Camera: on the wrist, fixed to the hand. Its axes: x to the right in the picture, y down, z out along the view.
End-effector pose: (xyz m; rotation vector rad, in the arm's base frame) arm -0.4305 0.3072 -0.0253 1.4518 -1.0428 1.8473
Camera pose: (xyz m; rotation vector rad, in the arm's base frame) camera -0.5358 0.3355 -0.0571 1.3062 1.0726 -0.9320
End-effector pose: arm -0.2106 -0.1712 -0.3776 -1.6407 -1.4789 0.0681
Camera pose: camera -0.1049 -0.2127 -0.3795 -1.7119 2.2316 0.7776
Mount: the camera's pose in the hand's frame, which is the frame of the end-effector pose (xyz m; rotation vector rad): -0.0049 0.0775 -0.0829 0.0270 -0.7754 -3.0230
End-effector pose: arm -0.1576 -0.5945 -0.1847 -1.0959 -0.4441 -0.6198
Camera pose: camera -0.1075 -0.6446 -0.2735 -0.3411 1.8212 1.6730
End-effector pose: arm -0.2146 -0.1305 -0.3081 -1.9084 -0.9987 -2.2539
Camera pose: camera -0.2544 -0.2335 -0.2815 -0.2695 1.3109 -0.2940
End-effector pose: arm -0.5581 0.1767 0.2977 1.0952 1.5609 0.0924
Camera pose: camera -0.5808 0.2572 0.3746 -1.7460 0.8835 -1.8990
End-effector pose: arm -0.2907 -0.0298 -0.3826 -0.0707 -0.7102 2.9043
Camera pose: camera -0.2896 -0.0608 -0.4919 0.9802 -0.0742 -0.1149
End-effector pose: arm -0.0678 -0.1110 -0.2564 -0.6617 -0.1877 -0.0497
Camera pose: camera -0.0514 -0.1009 -0.3683 -0.2702 1.6888 2.5540
